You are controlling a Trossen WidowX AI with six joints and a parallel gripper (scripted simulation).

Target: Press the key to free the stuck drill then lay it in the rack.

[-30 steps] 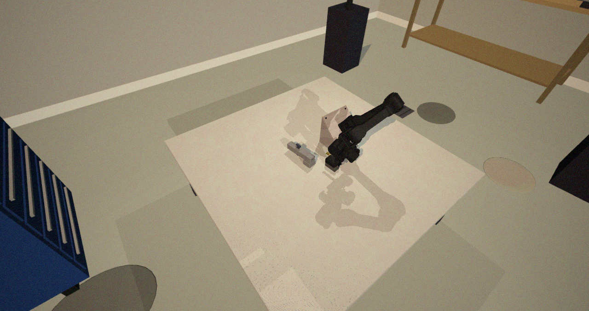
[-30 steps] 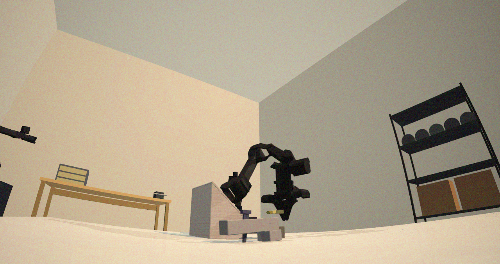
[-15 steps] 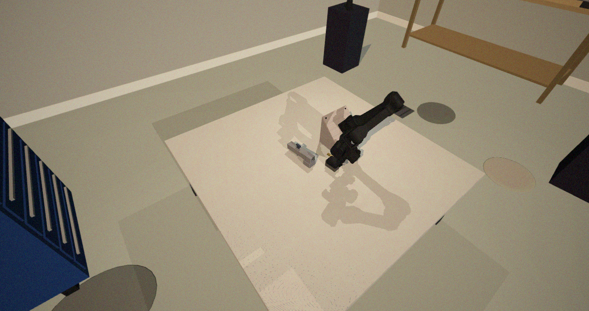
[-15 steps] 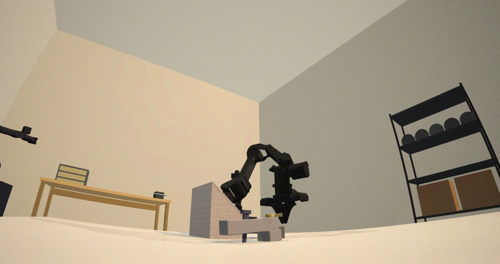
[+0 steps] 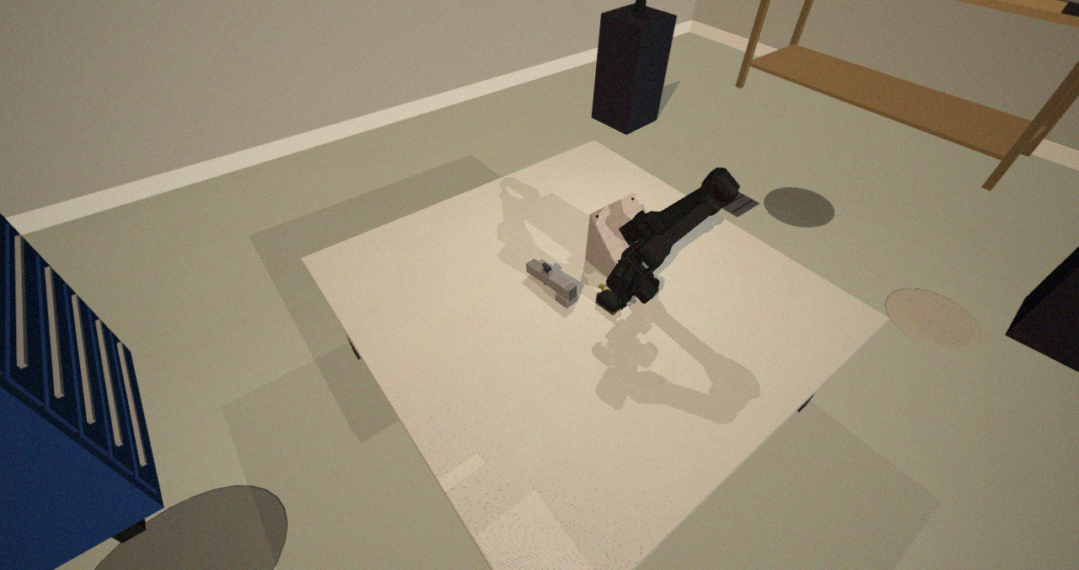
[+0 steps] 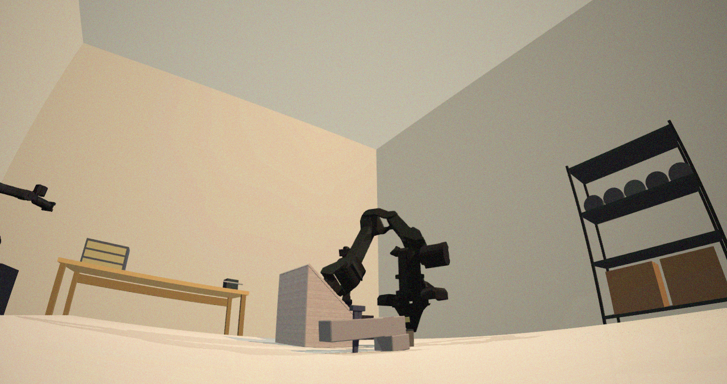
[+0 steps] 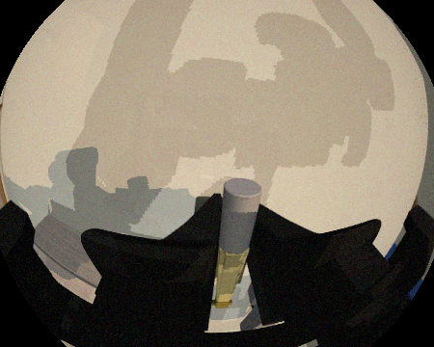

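My gripper tip is 50 mm to the left of the small dark grey block and 10 mm above it. From my gripper tip the other things lie so: drill 40 mm to the right, 30 mm above; then dark key 240 mm to the right, 80 mm ahead, 20 mm above.
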